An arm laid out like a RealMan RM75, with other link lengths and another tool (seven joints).
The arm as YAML. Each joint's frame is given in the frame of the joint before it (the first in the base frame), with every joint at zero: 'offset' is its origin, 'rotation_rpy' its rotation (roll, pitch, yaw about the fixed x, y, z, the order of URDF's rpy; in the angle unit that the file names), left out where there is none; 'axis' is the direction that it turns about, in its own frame. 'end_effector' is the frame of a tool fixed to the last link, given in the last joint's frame.
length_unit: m
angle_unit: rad
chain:
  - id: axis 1
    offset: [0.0, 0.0, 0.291]
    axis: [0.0, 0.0, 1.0]
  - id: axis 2
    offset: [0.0, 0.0, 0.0]
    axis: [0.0, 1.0, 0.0]
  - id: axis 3
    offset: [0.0, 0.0, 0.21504]
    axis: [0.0, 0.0, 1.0]
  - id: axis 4
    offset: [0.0, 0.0, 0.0]
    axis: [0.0, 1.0, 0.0]
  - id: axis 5
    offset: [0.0, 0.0, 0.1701]
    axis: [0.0, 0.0, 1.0]
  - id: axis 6
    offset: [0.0, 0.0, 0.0]
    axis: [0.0, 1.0, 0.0]
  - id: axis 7
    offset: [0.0, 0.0, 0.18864]
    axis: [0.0, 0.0, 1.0]
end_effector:
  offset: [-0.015, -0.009, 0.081]
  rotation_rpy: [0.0, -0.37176, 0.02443]
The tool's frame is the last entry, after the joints.
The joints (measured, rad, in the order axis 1, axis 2, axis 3, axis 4, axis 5, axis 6, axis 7), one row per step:
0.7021, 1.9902, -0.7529, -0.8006, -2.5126, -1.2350, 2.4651
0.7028, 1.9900, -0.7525, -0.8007, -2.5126, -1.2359, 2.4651
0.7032, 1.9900, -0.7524, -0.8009, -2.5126, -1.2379, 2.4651
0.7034, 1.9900, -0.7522, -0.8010, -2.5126, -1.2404, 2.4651
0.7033, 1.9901, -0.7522, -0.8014, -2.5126, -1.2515, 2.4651
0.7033, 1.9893, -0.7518, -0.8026, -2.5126, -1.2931, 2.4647
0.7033, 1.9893, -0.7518, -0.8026, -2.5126, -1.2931, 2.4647
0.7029, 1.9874, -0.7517, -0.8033, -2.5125, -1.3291, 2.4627
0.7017, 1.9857, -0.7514, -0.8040, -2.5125, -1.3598, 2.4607
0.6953, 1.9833, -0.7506, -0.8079, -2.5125, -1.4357, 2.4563
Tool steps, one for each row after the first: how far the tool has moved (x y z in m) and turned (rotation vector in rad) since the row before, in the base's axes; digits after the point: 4 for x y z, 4 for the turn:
-0.0003, 0.0001, 0.0000, -0.0004, 0.0004, 0.0005
-0.0003, -0.0003, -0.0002, -0.0017, 0.0007, 0.0004
-0.0003, -0.0004, -0.0003, -0.0021, 0.0009, 0.0000
-0.0008, -0.0023, -0.0016, -0.0102, 0.0038, -0.0005
-0.0029, -0.0086, -0.0053, -0.0374, 0.0134, -0.0015
0.0000, 0.0000, 0.0000, 0.0000, 0.0000, 0.0000
-0.0022, -0.0076, -0.0038, -0.0323, 0.0101, -0.0004
-0.0016, -0.0067, -0.0029, -0.0273, 0.0085, -0.0009
-0.0034, -0.0178, -0.0068, -0.0670, 0.0223, -0.0049

